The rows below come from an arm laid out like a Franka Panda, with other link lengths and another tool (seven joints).
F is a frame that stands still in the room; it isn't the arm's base.
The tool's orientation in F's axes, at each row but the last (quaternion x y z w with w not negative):
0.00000, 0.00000, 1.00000, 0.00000
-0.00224, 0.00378, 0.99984, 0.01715
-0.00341, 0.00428, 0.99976, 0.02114
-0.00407, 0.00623, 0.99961, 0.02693
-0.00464, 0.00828, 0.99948, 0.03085
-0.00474, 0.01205, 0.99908, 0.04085
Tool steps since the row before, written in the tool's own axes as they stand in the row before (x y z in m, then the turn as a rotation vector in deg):
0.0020, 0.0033, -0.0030, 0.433, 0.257, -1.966
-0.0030, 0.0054, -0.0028, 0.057, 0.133, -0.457
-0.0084, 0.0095, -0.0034, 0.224, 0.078, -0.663
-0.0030, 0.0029, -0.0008, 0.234, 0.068, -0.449
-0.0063, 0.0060, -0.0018, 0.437, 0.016, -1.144
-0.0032, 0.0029, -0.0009, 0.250, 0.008, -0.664
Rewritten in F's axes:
-0.0020, -0.0033, -0.0030, -0.433, -0.257, -1.966
0.0028, -0.0055, -0.0027, -0.060, -0.134, -0.456
0.0080, -0.0099, -0.0033, -0.223, -0.074, -0.664
0.0028, -0.0031, -0.0007, -0.234, -0.061, -0.450
0.0059, -0.0064, -0.0016, -0.427, -0.008, -1.148
0.0030, -0.0032, -0.0008, -0.244, -0.004, -0.666

